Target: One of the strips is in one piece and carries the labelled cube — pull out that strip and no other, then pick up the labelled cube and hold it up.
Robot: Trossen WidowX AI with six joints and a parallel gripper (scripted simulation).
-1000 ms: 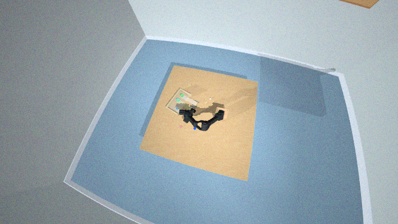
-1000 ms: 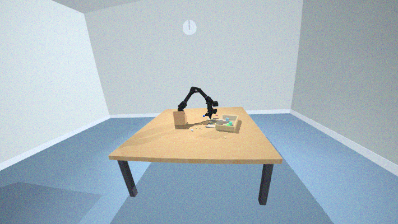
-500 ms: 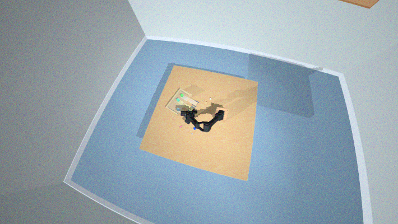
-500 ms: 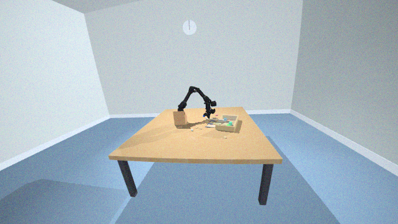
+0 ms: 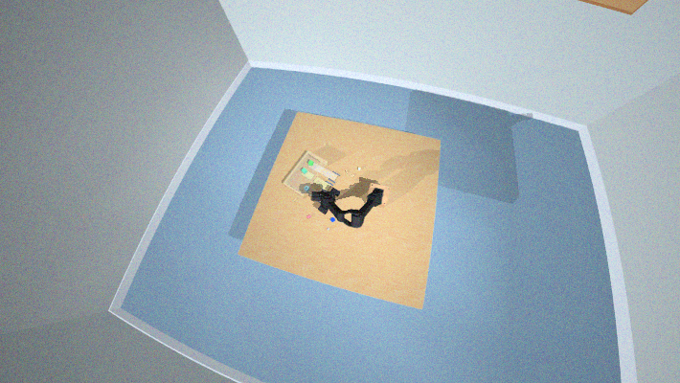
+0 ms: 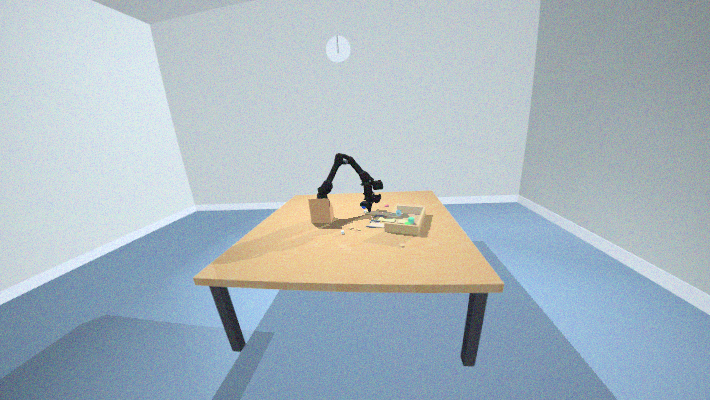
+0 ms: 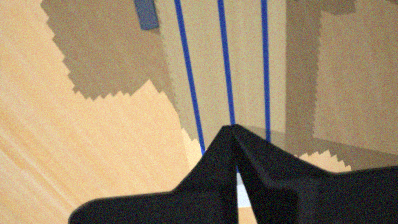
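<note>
My gripper tip is 110 mm to the right of the blue object and 50 mm past it. From my gripper tip the other things lie so: pink block 130 mm to the left, 120 mm ahead.
</note>
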